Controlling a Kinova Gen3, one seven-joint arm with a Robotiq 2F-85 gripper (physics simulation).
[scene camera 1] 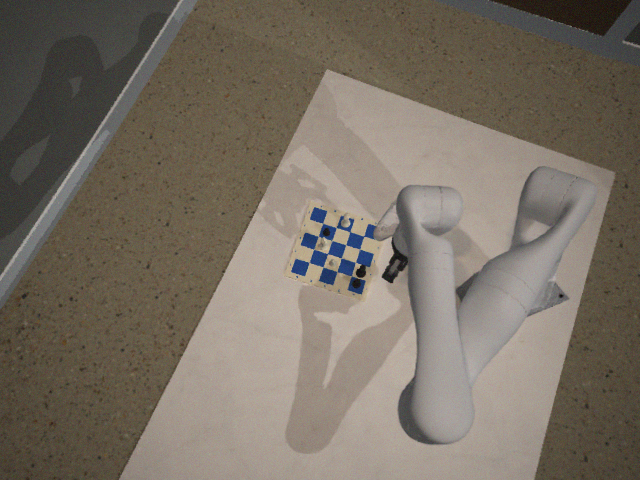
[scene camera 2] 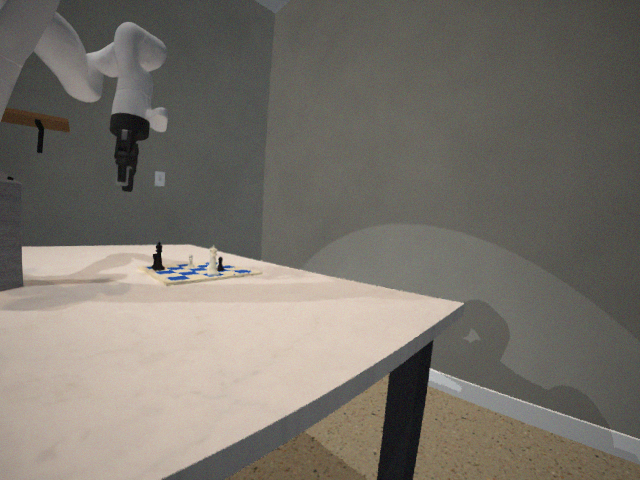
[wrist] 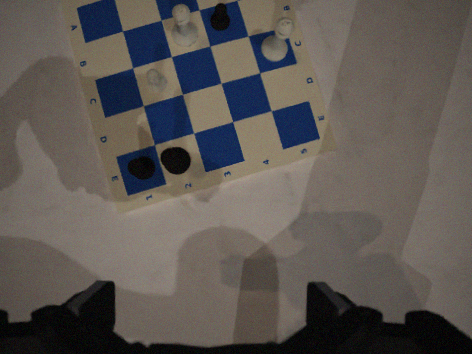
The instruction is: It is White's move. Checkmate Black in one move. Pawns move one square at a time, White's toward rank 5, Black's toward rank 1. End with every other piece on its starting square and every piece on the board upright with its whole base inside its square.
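Places are measured from the arm's base along level axes (x right, y back, z down), in millimetres.
Pixels of known places: gripper, fingertip midpoint: (scene camera 2: 124,188) (wrist: 211,304).
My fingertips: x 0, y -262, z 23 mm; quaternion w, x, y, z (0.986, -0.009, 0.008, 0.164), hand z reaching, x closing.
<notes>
Ahead of a thing's pixels: the offset from my fingertips to its top centre. Level surfaces: height alone.
The blue-and-cream board @(dz +176, dx +35, dy -153 mm) (scene camera 1: 300,267) (scene camera 2: 177,277) (wrist: 257,135) lies on the table. A large white piece @(dz +112, dx +112, dy -152 mm) (scene camera 1: 345,222) (scene camera 2: 212,263) (wrist: 274,49) stands on C5, another white piece @(dz +123, dx +35, dy -191 mm) (scene camera 1: 323,242) (wrist: 184,34) on B3, and a small white piece @(dz +144, dx -4, dy -153 mm) (scene camera 1: 332,262) (scene camera 2: 190,260) (wrist: 156,78) on C2. A small black piece @(dz +144, dx +71, dy -193 mm) (scene camera 1: 326,232) (scene camera 2: 220,264) (wrist: 220,20) stands on B4. Black pieces stand on E2 @(dz +112, dx -9, dy -77 mm) (scene camera 1: 361,271) (wrist: 175,160) and E1 @(dz +143, dx -40, dy -80 mm) (scene camera 1: 356,283) (wrist: 141,167); they overlap in scene camera 2. My gripper (scene camera 1: 391,272) (scene camera 2: 125,186) (wrist: 211,304) is open, empty, high above the table beside the E side.
The table @(dz +182 mm) (scene camera 1: 232,372) (scene camera 2: 103,361) carries the arm's grey base (scene camera 2: 10,232). The arm (scene camera 1: 439,335) (scene camera 2: 131,87) reaches over the table on the board's E side. Its shadows fall across the table and part of the board. A wall stands behind in scene camera 2.
</notes>
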